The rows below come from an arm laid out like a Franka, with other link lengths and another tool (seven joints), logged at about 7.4 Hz.
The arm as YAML. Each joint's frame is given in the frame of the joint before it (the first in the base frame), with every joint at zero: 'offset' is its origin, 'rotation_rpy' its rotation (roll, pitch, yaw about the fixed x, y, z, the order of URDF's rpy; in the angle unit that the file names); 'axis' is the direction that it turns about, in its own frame. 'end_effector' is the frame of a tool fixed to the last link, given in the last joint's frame.
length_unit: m
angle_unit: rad
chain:
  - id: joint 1
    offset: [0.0, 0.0, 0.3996]
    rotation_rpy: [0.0, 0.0, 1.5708]
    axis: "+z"
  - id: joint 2
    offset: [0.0, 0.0, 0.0]
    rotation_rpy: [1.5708, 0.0, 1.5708]
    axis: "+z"
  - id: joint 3
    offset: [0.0, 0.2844, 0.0]
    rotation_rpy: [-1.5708, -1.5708, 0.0]
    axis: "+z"
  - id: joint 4
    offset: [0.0, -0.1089, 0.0]
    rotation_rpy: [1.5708, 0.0, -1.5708]
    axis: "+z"
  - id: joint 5
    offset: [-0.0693, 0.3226, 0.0]
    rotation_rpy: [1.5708, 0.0, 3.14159]
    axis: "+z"
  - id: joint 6
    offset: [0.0, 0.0, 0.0]
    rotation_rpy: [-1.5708, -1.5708, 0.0]
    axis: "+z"
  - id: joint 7
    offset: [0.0, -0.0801, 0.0]
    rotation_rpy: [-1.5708, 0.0, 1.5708]
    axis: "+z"
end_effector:
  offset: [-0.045, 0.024, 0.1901]
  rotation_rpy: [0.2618, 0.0, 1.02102]
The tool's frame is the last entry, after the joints.
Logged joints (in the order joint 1, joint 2, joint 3, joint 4, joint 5, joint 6, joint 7), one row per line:
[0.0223 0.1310 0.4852 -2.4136 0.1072 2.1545 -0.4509]
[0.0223 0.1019 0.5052 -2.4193 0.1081 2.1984 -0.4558]
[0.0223 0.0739 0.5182 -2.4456 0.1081 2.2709 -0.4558]
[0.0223 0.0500 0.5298 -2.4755 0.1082 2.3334 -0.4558]
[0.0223 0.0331 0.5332 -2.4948 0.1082 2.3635 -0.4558]
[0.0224 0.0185 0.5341 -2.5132 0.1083 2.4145 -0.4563]
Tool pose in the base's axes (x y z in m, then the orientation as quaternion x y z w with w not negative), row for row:
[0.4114 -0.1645 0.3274 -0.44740 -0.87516 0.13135 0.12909]
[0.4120 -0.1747 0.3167 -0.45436 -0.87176 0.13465 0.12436]
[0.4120 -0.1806 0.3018 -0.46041 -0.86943 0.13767 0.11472]
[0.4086 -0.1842 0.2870 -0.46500 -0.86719 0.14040 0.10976]
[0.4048 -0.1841 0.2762 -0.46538 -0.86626 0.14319 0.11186]
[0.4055 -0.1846 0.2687 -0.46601 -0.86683 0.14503 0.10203]
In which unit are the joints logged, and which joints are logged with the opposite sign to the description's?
The joints are logged in radians. Opposite sign: joint 2, joint 3, joint 5.
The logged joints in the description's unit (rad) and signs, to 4 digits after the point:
[0.0223 -0.1310 -0.4852 -2.4136 -0.1072 2.1545 -0.4509]
[0.0223 -0.1019 -0.5052 -2.4193 -0.1081 2.1984 -0.4558]
[0.0223 -0.0739 -0.5182 -2.4456 -0.1081 2.2709 -0.4558]
[0.0223 -0.0500 -0.5298 -2.4755 -0.1082 2.3334 -0.4558]
[0.0223 -0.0331 -0.5332 -2.4948 -0.1082 2.3635 -0.4558]
[0.0224 -0.0185 -0.5341 -2.5132 -0.1083 2.4145 -0.4563]

